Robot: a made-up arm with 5 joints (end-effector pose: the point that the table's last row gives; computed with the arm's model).
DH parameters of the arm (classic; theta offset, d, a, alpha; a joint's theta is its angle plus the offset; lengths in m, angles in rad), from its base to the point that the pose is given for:
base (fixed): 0.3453 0 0.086 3.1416
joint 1: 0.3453 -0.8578 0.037 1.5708
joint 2: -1.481 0 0.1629 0
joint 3: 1.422 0 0.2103 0
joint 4: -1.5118 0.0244 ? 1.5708
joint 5: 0.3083 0 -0.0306 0
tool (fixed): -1.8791 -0.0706 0 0
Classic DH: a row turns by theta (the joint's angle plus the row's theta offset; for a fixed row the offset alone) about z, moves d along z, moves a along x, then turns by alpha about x.
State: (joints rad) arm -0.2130 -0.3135 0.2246 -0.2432 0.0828
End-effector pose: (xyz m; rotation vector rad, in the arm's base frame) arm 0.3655 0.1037 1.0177 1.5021 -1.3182 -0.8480
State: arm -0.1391 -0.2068 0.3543 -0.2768 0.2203
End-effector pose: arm 0.3812 0.0802 0.9564 1.2093 -1.3116 -0.8922
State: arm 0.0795 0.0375 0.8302 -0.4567 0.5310
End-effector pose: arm 0.3286 0.0110 0.7949 0.5619 -1.0788 -0.9859
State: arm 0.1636 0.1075 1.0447 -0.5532 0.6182
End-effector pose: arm 0.2762 -0.0032 0.7529 0.3922 -0.9421 -1.0233
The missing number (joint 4, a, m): -0.0277
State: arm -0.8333 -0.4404 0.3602 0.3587 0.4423
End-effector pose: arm 0.2420 0.2116 0.9724 1.0774 -0.7212 -0.2528
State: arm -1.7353 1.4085 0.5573 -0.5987 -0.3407
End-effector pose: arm 0.0416 0.1111 0.5901 0.1975 0.0510 -0.1756
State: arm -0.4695 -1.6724 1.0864 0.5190 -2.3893
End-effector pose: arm 0.1590 0.1260 0.9743 -1.7082 -1.2825 1.9672
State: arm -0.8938 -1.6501 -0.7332 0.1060 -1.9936
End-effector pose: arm -0.1587 -0.1815 1.0643 -2.2189 -1.7161 -1.0058
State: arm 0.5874 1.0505 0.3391 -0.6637 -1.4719
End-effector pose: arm 0.3276 -0.0721 0.6449 -1.0675 0.3814 2.4470
